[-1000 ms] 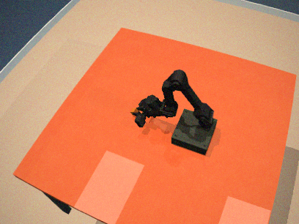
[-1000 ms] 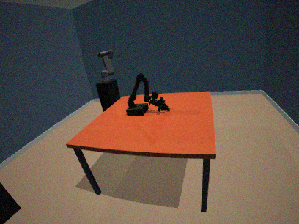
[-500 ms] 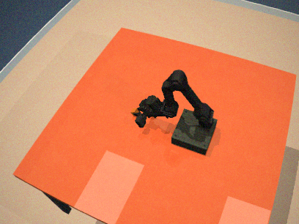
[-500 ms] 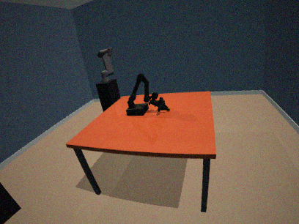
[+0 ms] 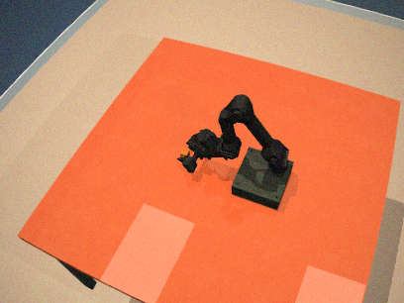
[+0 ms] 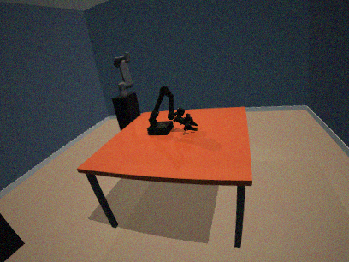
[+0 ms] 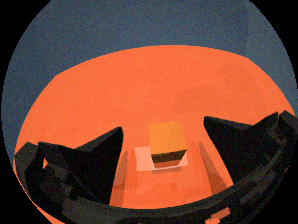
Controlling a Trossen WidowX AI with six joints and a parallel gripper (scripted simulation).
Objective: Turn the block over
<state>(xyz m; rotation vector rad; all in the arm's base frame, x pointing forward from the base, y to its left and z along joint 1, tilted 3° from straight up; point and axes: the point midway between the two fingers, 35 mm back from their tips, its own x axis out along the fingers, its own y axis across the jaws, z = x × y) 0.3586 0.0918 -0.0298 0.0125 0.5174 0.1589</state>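
Now: gripper tip 10 mm past the orange block and 20 mm above it.
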